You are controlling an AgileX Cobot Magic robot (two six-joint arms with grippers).
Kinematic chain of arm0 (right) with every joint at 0, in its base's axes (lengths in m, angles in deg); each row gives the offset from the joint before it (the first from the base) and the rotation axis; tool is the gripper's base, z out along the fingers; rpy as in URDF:
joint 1: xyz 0 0 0.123 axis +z
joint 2: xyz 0 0 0 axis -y
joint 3: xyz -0.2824 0 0.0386 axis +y
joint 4: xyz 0.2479 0 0.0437 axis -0.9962 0 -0.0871
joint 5: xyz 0 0 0 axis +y
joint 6: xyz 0.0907 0 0.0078 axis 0.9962 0 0.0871
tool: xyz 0 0 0 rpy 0 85 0
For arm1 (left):
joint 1: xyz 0 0 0.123 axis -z
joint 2: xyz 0 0 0 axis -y
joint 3: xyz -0.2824 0 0.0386 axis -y
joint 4: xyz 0.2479 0 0.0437 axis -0.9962 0 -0.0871
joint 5: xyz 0 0 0 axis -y
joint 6: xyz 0.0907 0 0.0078 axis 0.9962 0 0.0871
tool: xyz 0 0 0 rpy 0 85 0
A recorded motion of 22 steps. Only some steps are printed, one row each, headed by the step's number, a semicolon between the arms.
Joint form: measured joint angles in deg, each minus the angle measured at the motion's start. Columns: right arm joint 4, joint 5, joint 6, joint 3, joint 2, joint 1; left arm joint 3, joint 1, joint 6, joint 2, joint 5, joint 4.
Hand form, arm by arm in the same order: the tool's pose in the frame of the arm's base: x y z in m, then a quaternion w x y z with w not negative. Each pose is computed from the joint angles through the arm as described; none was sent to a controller.
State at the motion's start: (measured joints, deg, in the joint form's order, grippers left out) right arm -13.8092 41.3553 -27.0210 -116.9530 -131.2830 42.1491; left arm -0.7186 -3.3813 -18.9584 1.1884 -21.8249 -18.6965
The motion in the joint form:
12: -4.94 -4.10 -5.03 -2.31 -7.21 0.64; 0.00 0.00 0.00 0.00 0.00 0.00
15: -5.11 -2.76 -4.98 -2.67 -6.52 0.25; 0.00 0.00 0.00 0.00 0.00 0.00
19: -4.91 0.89 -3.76 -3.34 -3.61 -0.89; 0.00 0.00 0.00 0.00 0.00 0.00
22: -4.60 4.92 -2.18 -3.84 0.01 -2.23; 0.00 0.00 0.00 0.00 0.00 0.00
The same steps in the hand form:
12: 0.3863 0.3818 0.1724 0.31126 -0.49461 0.79436 0.16571; 0.0508 0.0139 0.1775 0.60472 -0.07009 0.79128 0.05730
15: 0.3872 0.3786 0.1797 0.30905 -0.49356 0.79548 0.16764; 0.0508 0.0139 0.1775 0.60472 -0.07009 0.79128 0.05730
19: 0.3886 0.3671 0.2071 0.30811 -0.48525 0.80011 0.17154; 0.0508 0.0139 0.1775 0.60472 -0.07009 0.79128 0.05730
22: 0.3882 0.3519 0.2394 0.30837 -0.47422 0.80585 0.17501; 0.0508 0.0139 0.1775 0.60472 -0.07009 0.79128 0.05730

